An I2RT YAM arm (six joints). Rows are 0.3 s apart.
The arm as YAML. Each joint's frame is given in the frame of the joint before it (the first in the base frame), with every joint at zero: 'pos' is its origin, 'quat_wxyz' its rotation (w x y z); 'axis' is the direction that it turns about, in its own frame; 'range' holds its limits. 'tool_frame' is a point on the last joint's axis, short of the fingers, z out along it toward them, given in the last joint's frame.
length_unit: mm
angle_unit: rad
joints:
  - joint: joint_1
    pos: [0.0, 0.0, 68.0]
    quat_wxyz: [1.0, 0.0, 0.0, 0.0]
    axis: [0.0, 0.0, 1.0]
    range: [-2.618, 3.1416]
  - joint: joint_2
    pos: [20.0, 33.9, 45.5]
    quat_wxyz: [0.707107, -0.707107, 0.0, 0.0]
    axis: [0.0, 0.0, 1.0]
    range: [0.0, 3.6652]
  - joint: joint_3
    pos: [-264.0, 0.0, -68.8]
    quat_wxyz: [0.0, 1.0, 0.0, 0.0]
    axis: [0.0, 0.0, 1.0]
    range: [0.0, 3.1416]
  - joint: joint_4
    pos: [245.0, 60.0, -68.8]
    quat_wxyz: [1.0, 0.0, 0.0, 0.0]
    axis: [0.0, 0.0, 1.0]
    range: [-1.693, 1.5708]
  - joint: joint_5
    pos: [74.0, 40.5, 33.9]
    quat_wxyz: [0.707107, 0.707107, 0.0, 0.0]
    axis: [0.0, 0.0, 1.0]
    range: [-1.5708, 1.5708]
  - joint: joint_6
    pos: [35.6, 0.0, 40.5]
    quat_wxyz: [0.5, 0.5, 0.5, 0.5]
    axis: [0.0, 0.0, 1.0]
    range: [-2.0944, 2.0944]
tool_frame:
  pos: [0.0, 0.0, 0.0]
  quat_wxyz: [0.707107, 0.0, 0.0, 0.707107]
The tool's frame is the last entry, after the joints.
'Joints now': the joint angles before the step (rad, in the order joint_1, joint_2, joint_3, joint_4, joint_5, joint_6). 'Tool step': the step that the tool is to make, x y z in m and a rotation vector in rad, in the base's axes. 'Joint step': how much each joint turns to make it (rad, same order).
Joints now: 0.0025 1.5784 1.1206 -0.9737 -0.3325 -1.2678
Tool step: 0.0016 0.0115 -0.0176 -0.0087 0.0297 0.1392
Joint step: 0.0400 0.0510 -0.0164 0.0029 -0.0026 -0.1053
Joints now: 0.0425 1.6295 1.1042 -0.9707 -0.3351 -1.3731
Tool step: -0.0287 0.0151 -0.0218 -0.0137 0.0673 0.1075
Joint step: 0.0641 -0.0392 -0.1307 0.0084 0.0072 -0.0462
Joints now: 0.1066 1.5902 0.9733 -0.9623 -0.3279 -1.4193
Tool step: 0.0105 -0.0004 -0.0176 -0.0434 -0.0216 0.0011
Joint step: 0.0001 0.0598 -0.0109 0.0872 0.0455 -0.0010
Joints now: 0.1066 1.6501 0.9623 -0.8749 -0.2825 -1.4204
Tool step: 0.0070 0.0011 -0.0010 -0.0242 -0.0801 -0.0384
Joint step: 0.0056 -0.0069 -0.0127 0.0942 0.0351 0.0438
